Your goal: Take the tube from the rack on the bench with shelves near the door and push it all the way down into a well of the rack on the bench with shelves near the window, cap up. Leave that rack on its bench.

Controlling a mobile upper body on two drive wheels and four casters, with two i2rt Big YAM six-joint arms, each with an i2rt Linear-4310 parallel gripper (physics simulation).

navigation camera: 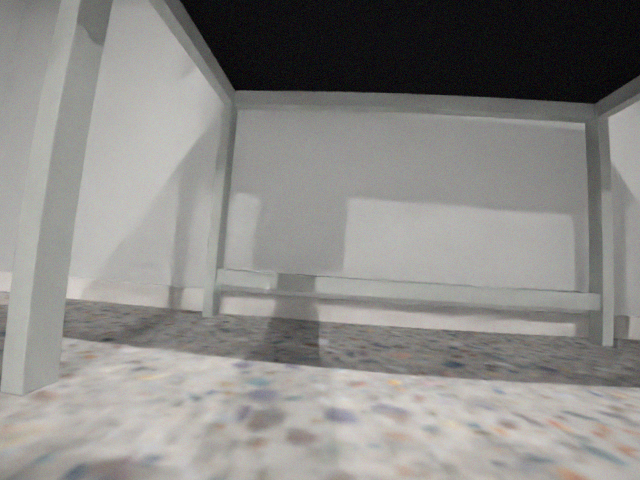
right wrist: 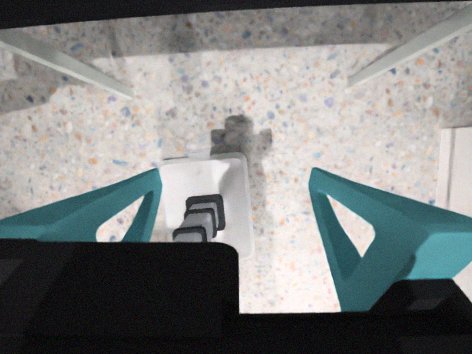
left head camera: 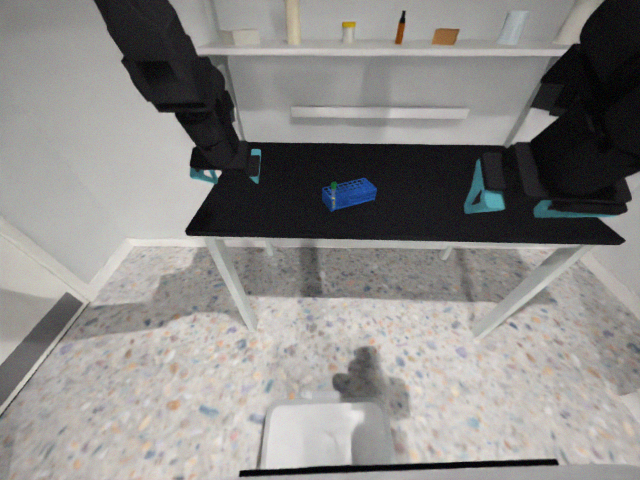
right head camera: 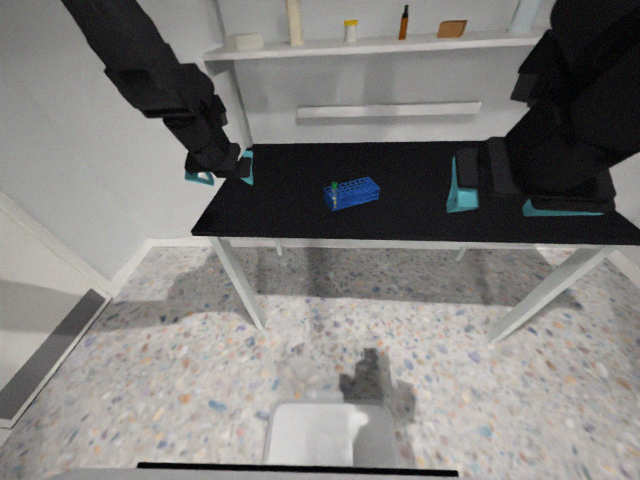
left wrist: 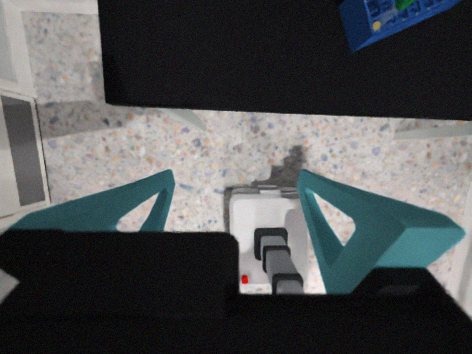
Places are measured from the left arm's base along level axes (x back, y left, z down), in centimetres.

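Pixels of known places: left gripper, fingertip midpoint: (left head camera: 237, 181) (right head camera: 232, 182) (left wrist: 236, 176); right gripper, fingertip midpoint: (right wrist: 235, 176) (left head camera: 499, 211) (right head camera: 485, 209).
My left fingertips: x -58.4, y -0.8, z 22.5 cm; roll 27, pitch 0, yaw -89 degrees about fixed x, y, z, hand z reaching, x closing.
Behind a point stands the place of what it marks.
A blue rack (left head camera: 356, 195) @[z 46.5, x -86.7, y -35.7 cm] (right head camera: 359, 195) @[z 46.6, x -86.5, y -35.9 cm] (left wrist: 356, 35) @[z 47.1, x -81.9, y -24.5 cm] stands on the black bench top (left head camera: 413, 170) @[z 49.6, x -111.2, y -67.1 cm] (right head camera: 413, 170) @[z 49.6, x -109.7, y -63.4 cm] (left wrist: 225, 60) @[z 49.6, x -79.1, y 1.1 cm], left of its middle. A tube (left head camera: 333, 196) @[z 42.8, x -80.9, y -26.0 cm] (right head camera: 334, 197) @[z 43.3, x -80.9, y -25.9 cm] with a green cap stands upright at the rack's left end; in the left wrist view its cap (left wrist: 404, 4) @[z 38.6, x -80.8, y -25.6 cm] is cut by the top edge. My left gripper (left head camera: 234, 180) @[z 22.5, x -58.4, y -0.8 cm] (right head camera: 225, 181) @[z 22.5, x -58.4, y -0.8 cm] (left wrist: 236, 176) @[z 22.5, x -58.4, y -0.8 cm] is open and empty, left of the rack near the bench's left end. My right gripper (left head camera: 516, 211) (right head camera: 498, 210) @[z 13.6, x -34.6, y -45.4 cm] (right wrist: 235, 176) @[z 13.6, x -34.6, y -45.4 cm] is open and empty, right of the rack. No second rack shows.
A wall shelf (left head camera: 320, 50) @[z 4.4, x -113.8, y -22.1 cm] (right head camera: 320, 50) @[z 4.4, x -113.8, y -21.9 cm] above the bench bears bottles and boxes. Bench legs (left head camera: 232, 284) @[z 87.2, x -73.6, y 21.0 cm] (right head camera: 242, 284) @[z 89.6, x -74.6, y 20.2 cm] (navigation camera: 51, 206) @[z 112.2, x -75.0, y 20.2 cm] stand at the front. The white robot base (left head camera: 310, 434) @[z 115.0, x -19.8, y -15.5 cm] (right head camera: 310, 434) @[z 115.0, x -19.6, y -14.6 cm] is before the bench. A door (left head camera: 25, 294) @[z 105.4, x -82.8, y 140.3 cm] (right head camera: 36, 289) @[z 98.0, x -78.6, y 140.5 cm] is at the left.
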